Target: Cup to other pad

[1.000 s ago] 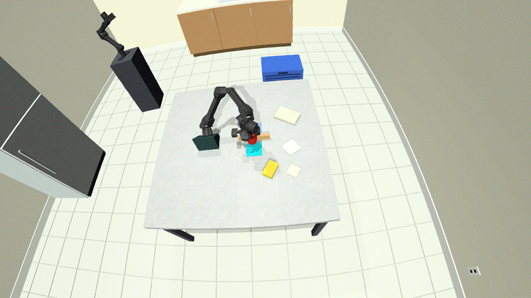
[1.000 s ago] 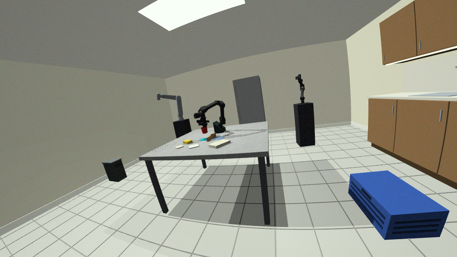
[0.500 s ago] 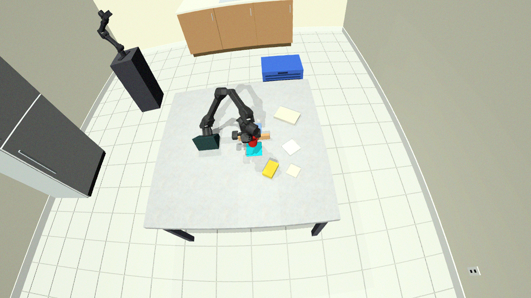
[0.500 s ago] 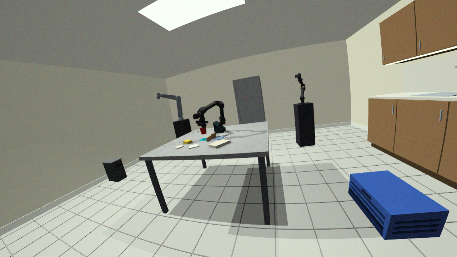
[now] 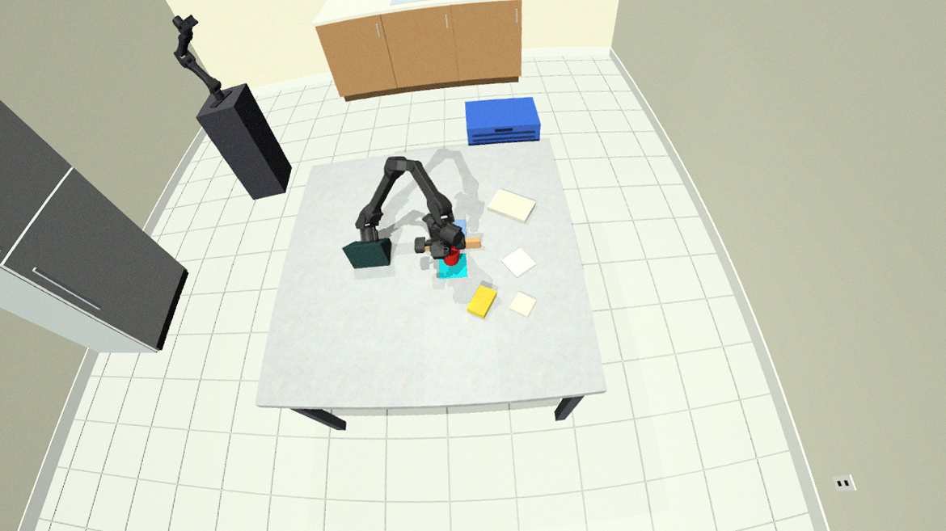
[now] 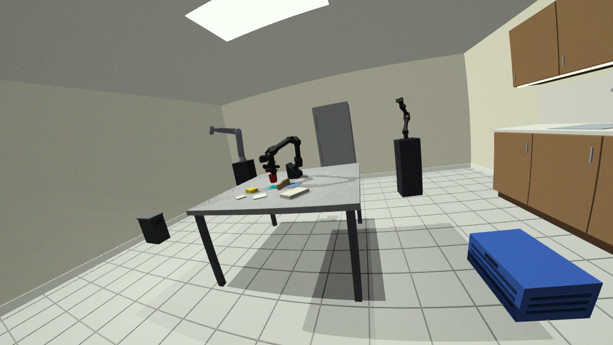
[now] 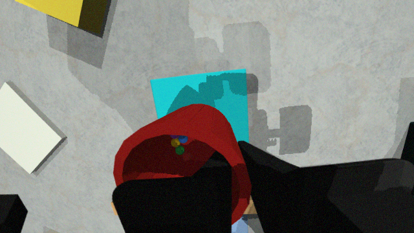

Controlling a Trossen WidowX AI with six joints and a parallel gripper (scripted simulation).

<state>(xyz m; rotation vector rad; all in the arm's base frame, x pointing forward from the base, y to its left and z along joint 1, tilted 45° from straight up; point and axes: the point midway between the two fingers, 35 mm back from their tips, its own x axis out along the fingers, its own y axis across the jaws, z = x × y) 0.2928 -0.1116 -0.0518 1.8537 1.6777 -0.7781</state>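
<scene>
Now: the cyan pad 30 mm ahead of my gripper tip and 90 mm below it. From my gripper tip the other things lie so: red cup: 30 mm ahead; yellow block: 120 mm ahead, 190 mm to the right, 60 mm below; pale blue pad: 50 mm ahead, 180 mm to the left, 90 mm below.
</scene>
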